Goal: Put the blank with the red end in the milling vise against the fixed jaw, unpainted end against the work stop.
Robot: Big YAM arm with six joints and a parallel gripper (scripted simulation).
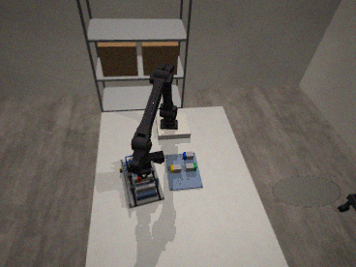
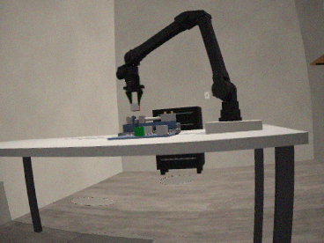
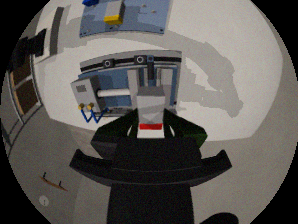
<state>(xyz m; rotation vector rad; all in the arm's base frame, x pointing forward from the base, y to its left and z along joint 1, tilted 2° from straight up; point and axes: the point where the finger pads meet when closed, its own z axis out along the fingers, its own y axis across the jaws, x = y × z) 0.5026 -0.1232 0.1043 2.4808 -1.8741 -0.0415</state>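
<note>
The red-ended blank lies 2 cm below my hand. The rest, counted from my hand: yellow-ended blank (14 cm behind, 17 cm to the left, 13 cm below); green-ended blank (16 cm behind, 26 cm to the left, 13 cm below); blue plate (15 cm behind, 22 cm to the left, 16 cm below).
</note>
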